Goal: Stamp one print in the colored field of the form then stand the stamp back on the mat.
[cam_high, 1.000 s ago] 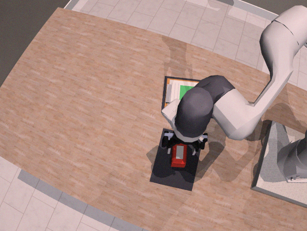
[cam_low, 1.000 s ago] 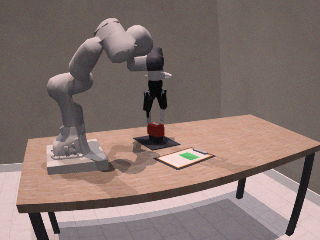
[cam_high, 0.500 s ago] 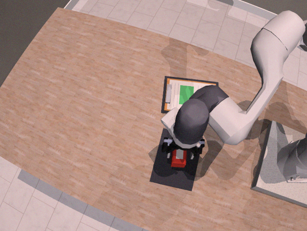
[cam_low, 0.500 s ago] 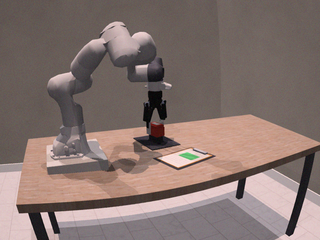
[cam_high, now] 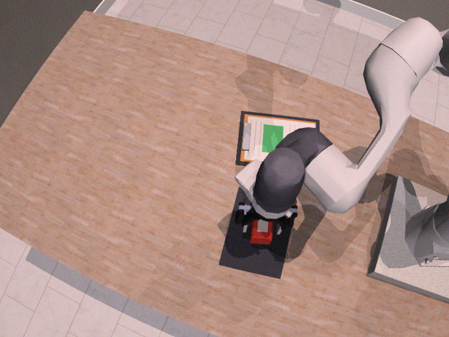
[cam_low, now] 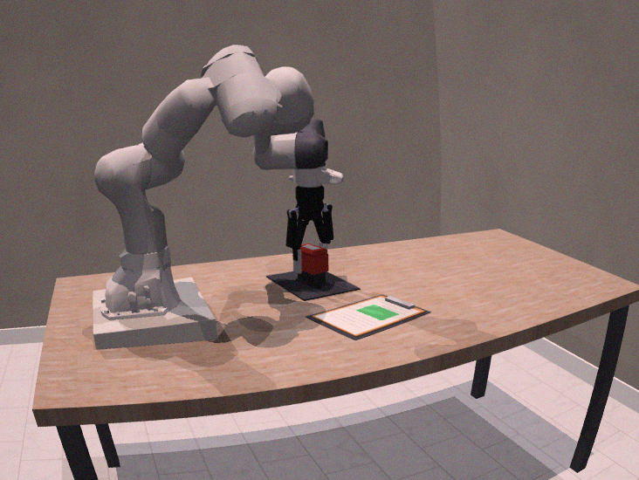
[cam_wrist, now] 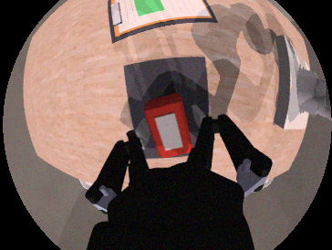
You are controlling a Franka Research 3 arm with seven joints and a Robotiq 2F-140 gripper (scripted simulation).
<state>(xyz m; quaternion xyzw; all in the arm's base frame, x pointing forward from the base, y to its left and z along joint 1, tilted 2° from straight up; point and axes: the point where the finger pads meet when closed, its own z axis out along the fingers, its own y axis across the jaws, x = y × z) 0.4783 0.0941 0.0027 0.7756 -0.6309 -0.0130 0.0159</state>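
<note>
Now: hand 2 cm above the red stamp. Round my hand: clipboard: 2 cm ahead, 29 cm to the right, 6 cm below; dark mat: 7 cm below.
</note>
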